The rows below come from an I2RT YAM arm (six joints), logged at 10 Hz.
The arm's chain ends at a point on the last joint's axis. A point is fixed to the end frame.
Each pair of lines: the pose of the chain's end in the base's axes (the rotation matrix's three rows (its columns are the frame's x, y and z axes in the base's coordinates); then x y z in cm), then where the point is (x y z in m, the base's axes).
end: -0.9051, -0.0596, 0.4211; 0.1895, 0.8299, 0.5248; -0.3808, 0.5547, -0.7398; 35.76, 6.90, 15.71
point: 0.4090 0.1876 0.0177
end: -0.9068, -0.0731, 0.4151; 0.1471, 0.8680, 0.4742; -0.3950, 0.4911, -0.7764; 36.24, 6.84, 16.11
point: 0.4124 0.1770 0.0133
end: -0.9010, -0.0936, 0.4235; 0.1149, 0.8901, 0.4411; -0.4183, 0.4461, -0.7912; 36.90, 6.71, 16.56
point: 0.4204 0.1689 0.0135
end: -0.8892, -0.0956, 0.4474; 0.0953, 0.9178, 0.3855; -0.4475, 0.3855, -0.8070; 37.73, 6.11, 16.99
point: 0.4335 0.1525 0.0130
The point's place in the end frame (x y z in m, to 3 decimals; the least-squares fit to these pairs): 0.029 0.018 0.187
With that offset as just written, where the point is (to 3 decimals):
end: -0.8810, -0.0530, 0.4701; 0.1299, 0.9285, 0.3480; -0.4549, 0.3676, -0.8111; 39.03, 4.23, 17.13
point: 0.452 0.128 0.013
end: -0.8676, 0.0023, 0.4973; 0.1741, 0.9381, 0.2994; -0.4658, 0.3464, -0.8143; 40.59, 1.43, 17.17
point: 0.474 0.092 0.012
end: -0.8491, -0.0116, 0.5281; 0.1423, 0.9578, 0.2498; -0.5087, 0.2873, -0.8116; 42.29, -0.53, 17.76
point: 0.497 0.063 0.016
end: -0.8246, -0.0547, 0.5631; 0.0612, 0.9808, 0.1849; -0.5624, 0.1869, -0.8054; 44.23, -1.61, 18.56
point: 0.523 0.038 0.022
